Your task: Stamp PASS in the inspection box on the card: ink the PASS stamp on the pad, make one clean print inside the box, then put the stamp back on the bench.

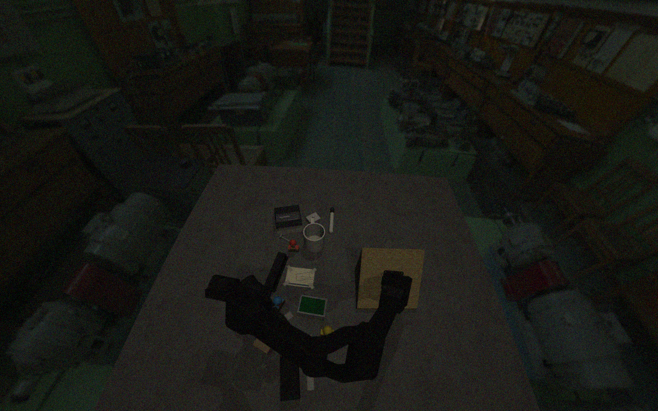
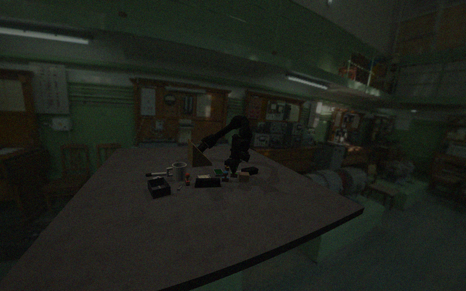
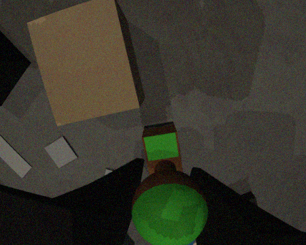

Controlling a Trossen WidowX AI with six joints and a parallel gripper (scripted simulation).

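The ink pad is 130 mm behind my gripper tip, 50 mm to the right of it and 50 mm below it. Round my gripper tip: tan block (70 mm to the left, 30 mm below, 10 mm behind); then green stamp (right at my gripper tip); then blue stamp (40 mm to the right, 40 mm below, 20 mm behind).
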